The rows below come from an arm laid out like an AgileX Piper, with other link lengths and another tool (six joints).
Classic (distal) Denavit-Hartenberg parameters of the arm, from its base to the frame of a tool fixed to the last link. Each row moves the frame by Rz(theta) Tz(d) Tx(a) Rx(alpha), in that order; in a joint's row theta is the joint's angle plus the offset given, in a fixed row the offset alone. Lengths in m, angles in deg.
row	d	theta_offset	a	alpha
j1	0.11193	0	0	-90
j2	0	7.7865	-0.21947	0
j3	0	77.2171	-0.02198	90
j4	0.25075	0	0	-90
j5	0	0	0	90
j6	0.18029	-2	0.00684	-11.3
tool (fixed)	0.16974	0	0	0
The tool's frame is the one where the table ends.
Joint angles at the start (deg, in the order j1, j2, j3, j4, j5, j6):
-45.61 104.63 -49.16 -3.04 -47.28 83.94
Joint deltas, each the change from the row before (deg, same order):
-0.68 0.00 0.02 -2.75 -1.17 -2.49
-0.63 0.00 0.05 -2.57 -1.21 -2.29
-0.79 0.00 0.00 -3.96 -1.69 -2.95
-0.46 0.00 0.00 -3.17 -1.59 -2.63
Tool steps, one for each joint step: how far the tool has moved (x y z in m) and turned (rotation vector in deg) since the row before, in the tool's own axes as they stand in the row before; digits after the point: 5 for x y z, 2 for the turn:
0.00678 0.00663 0.00001 -1.32 1.98 -3.99
0.00628 0.00671 -0.00016 -1.36 1.82 -3.67
0.01124 0.01054 -0.00024 -2.11 2.84 -5.00
0.01036 0.01076 0.00001 -2.06 2.38 -4.20

